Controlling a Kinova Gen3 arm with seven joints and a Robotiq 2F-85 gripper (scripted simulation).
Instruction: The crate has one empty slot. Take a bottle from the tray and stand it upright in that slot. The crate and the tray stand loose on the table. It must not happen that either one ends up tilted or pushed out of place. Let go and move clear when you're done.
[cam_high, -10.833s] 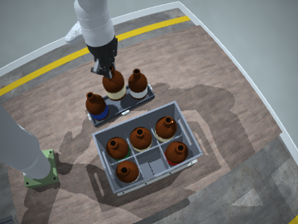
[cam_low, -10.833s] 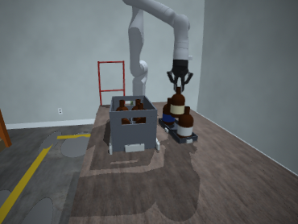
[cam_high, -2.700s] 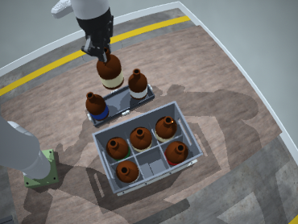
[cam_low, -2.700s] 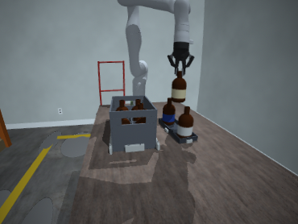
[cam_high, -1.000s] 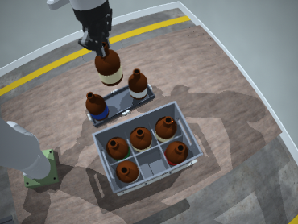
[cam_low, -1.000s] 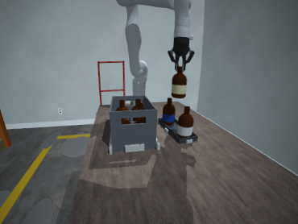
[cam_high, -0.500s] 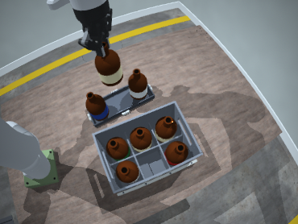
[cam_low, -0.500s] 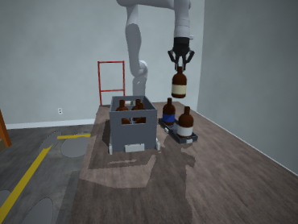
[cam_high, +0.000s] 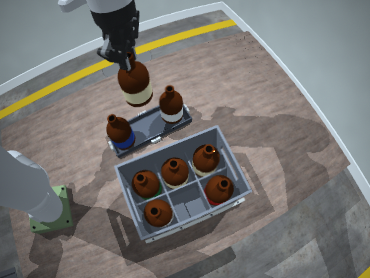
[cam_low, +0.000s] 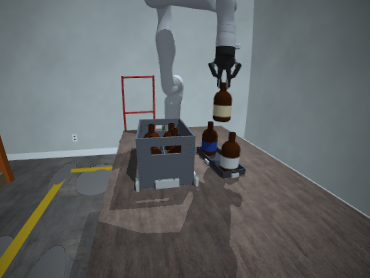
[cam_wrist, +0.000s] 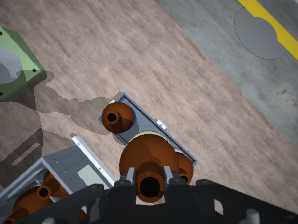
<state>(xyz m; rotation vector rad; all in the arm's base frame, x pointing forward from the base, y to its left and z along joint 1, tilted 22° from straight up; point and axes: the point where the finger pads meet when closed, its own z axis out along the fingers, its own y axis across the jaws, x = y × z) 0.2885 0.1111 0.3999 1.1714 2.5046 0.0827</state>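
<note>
The cream-label bottle is 7 cm below my hand. From my hand the other things lie so: tray 32 cm below; blue-label bottle 9 cm behind, 1 cm to the left, 25 cm below; white-label bottle 9 cm ahead, 1 cm to the right, 25 cm below.
</note>
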